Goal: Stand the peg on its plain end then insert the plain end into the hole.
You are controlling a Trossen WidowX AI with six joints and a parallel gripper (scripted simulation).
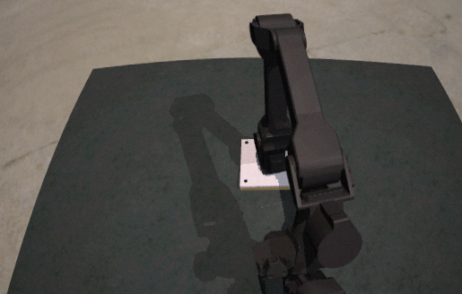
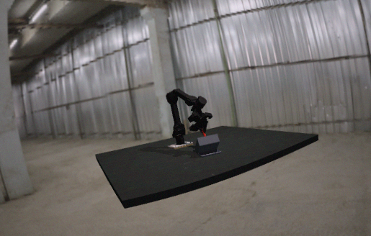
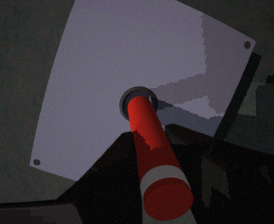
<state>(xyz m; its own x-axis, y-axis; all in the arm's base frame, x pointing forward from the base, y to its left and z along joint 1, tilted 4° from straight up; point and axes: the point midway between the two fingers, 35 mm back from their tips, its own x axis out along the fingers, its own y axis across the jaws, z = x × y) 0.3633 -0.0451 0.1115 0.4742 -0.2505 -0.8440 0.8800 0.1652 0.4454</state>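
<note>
My gripper tip is now 6 cm above the sloped grey panel, 4 cm short of it and 2 cm to the left of it. From my gripper tip the other things lie so: red peg 1 cm behind, 1 cm above.
</note>
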